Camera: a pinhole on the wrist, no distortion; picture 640 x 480 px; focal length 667.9 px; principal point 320.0 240.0 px. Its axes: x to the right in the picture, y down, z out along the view. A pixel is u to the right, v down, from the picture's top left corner.
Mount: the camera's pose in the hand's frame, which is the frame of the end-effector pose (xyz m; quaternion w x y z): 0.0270 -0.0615 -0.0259 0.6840 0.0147 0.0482 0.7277
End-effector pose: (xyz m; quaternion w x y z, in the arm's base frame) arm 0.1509 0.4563 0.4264 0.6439 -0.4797 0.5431 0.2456
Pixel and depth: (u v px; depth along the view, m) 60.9 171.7 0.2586
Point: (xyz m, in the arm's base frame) 0.4061 0.5844 0.3894
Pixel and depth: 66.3 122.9 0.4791
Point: 0.5868 0.7322 0.3256
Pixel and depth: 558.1 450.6 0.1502
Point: 0.2089 0.5679 0.4310
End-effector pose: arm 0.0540 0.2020 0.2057 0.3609 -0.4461 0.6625 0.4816
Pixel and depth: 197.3 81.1 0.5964
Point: 0.1279 0.6656 -0.1966
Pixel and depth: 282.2 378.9 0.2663
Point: 0.1296 0.4287 0.1207
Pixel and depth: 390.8 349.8 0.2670
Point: 0.0852 0.4305 0.1273
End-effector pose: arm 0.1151 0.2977 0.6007 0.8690 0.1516 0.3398 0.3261
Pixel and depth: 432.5 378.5 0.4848
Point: 0.3959 0.2827 0.9708
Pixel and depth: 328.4 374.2 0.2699
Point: 0.3059 0.2495 0.7581
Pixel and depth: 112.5 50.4 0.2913
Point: 0.4341 0.2828 0.6559
